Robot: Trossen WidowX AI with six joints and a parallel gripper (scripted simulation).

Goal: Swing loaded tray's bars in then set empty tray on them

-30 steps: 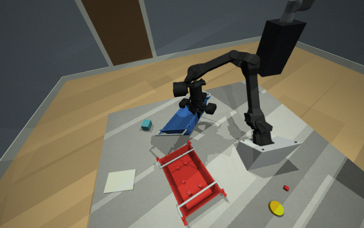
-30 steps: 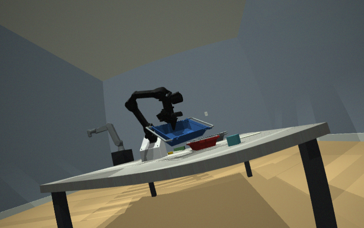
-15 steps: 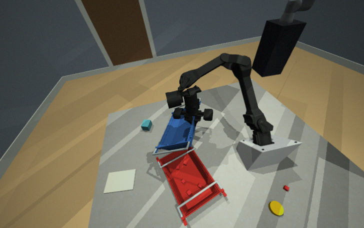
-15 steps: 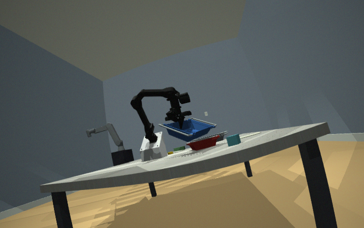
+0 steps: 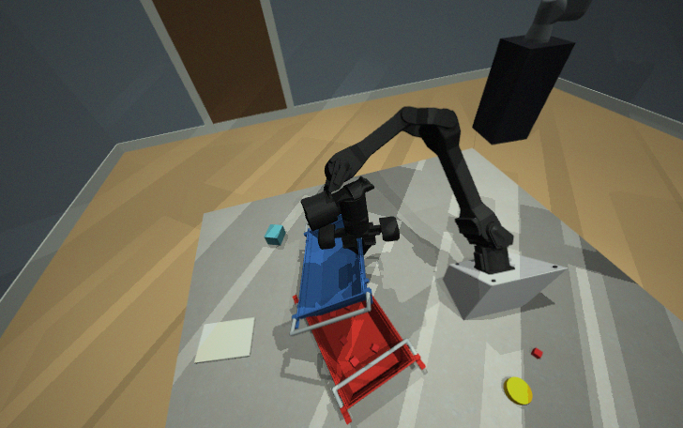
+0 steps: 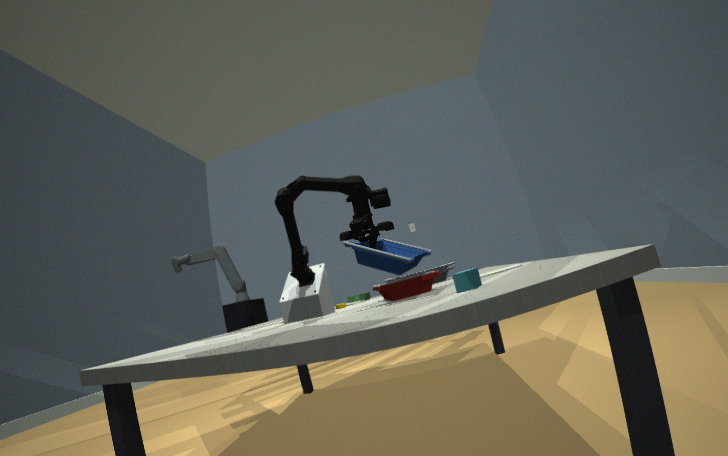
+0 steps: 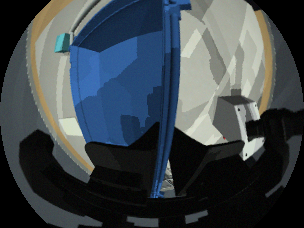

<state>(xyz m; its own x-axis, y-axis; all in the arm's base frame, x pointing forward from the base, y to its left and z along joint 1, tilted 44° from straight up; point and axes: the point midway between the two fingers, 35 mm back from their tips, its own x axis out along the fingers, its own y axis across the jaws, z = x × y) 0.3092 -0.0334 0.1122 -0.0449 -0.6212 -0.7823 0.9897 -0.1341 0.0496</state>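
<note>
Right now the blue tray is 80 mm ahead of my gripper tip and 10 mm to the right of it. Also, from my gripper tip: yellow disc (330 mm to the left, 280 mm behind, 160 mm below); green block (660 mm to the left, 290 mm behind, 150 mm below); teal cube (280 mm ahead, 250 mm to the right, 150 mm below).
</note>
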